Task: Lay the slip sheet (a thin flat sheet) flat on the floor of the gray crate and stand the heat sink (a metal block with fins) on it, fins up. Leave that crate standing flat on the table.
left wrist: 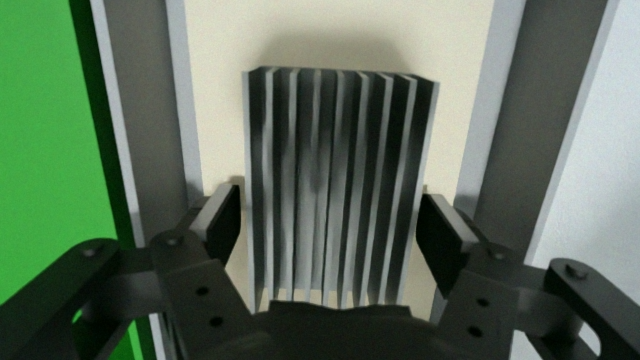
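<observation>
The heat sink point(332, 125) is a gray metal block with thin upright fins. It is in the middle of the left wrist view, fins up, inside the gray crate point(145, 110). The cream slip sheet point(220, 90) lies flat on the crate floor under and around it. My left gripper point(331, 215) is open around the heat sink, one finger on each side. A narrow gap shows at the left finger; at the right finger I cannot tell if the tip still touches. The lower end of the heat sink is partly hidden by the gripper body. My right suction cup is not in view.
A green container point(40, 125) stands close along the left side of the gray crate. The light table top point(610, 150) shows to the right of the crate. The crate's two long walls run close outside the fingers.
</observation>
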